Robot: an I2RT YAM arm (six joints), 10 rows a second.
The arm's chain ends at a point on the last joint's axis. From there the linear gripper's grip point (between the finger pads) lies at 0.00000 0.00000 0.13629 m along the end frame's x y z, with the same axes.
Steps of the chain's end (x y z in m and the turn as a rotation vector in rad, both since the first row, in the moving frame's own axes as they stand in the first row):
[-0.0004 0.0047 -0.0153 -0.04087 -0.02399 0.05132]
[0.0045 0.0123 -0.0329 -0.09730 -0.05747 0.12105]
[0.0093 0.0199 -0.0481 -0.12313 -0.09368 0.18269]
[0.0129 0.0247 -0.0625 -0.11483 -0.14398 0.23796]
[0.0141 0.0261 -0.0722 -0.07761 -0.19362 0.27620]
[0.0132 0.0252 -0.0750 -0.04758 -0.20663 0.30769]
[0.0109 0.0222 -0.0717 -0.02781 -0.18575 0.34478]
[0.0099 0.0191 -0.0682 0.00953 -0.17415 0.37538]
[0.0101 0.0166 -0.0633 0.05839 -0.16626 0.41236]
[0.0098 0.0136 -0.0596 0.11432 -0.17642 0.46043]
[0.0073 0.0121 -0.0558 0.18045 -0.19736 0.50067]
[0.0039 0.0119 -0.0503 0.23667 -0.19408 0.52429]
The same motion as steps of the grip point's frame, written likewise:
[-0.0038 0.0102 -0.0155 -0.04087 -0.02399 0.05132]
[-0.0041 0.0250 -0.0338 -0.09730 -0.05747 0.12105]
[-0.0049 0.0354 -0.0497 -0.12313 -0.09368 0.18269]
[-0.0083 0.0378 -0.0648 -0.11483 -0.14398 0.23796]
[-0.0132 0.0329 -0.0751 -0.07761 -0.19362 0.27620]
[-0.0153 0.0273 -0.0780 -0.04758 -0.20663 0.30769]
[-0.0144 0.0216 -0.0741 -0.02781 -0.18575 0.34478]
[-0.0129 0.0134 -0.0702 0.00953 -0.17415 0.37538]
[-0.0102 0.0043 -0.0654 0.05839 -0.16626 0.41236]
[-0.0097 -0.0067 -0.0625 0.11432 -0.17642 0.46043]
[-0.0122 -0.0177 -0.0605 0.18045 -0.19736 0.50067]
[-0.0128 -0.0251 -0.0565 0.23667 -0.19408 0.52429]

